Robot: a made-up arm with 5 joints.
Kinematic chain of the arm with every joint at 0, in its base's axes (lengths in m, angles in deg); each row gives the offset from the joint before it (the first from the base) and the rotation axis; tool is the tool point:
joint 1: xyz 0 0 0.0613 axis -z
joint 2: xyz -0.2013 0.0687 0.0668 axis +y
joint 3: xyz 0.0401 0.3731 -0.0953 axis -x
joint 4: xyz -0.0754 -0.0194 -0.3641 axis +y
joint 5: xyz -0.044 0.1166 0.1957 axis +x
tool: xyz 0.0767 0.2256 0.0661
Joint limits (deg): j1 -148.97..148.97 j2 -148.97..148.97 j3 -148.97..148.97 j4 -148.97..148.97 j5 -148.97..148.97
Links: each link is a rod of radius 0.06 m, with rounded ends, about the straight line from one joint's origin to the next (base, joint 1, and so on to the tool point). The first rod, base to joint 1, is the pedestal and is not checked.
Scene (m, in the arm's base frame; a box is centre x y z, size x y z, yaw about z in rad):
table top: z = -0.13
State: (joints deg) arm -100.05 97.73 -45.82 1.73 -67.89
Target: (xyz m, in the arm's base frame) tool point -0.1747 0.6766 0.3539
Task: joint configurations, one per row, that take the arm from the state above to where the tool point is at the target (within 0.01 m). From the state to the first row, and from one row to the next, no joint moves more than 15 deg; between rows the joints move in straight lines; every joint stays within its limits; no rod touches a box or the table.
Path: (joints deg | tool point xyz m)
1: -86.96 87.88 -54.75 4.02 -67.25 | -0.8866 -0.2534 0.1262
2: -73.87 78.04 -63.67 6.30 -66.61 | -0.8978 0.0192 0.1230
3: -60.78 68.19 -72.60 8.59 -65.97 | -0.8258 0.2707 0.1424
4: -47.69 58.35 -81.52 10.87 -65.33 | -0.6891 0.4720 0.1811
5: -34.60 48.50 -90.45 13.16 -64.69 | -0.5156 0.6063 0.2339
6: -21.52 38.66 -99.37 15.44 -64.05 | -0.3356 0.6710 0.2939
7: -8.43 28.81 -108.30 17.73 -63.41 | -0.1747 0.6766 0.3539

